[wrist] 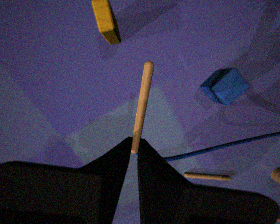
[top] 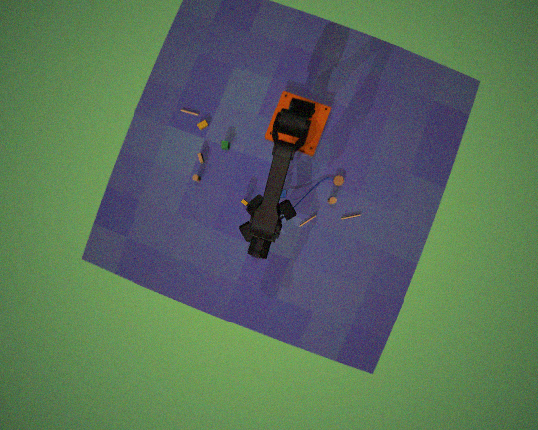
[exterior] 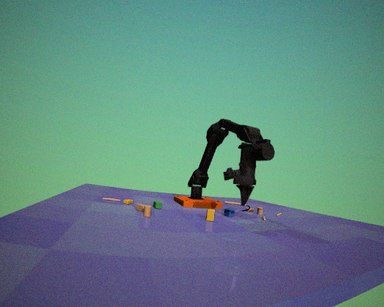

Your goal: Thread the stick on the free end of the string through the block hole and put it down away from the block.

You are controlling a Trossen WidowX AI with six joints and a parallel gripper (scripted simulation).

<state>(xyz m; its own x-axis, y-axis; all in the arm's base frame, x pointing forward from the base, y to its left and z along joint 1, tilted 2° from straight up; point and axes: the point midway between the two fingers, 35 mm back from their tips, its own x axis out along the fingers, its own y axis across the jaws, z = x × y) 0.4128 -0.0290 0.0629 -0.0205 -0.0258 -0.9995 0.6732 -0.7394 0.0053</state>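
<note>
Right now the blue block is 110 mm behind my gripper tip, 50 mm below it and 30 mm to the left of it. Round my gripper tip: thin wooden stick: 10 mm to the right, 10 mm behind; wooden cylinder: 220 mm to the left, 130 mm behind, 50 mm below; round wooden button: 230 mm to the left, 210 mm behind, 60 mm below.
</note>
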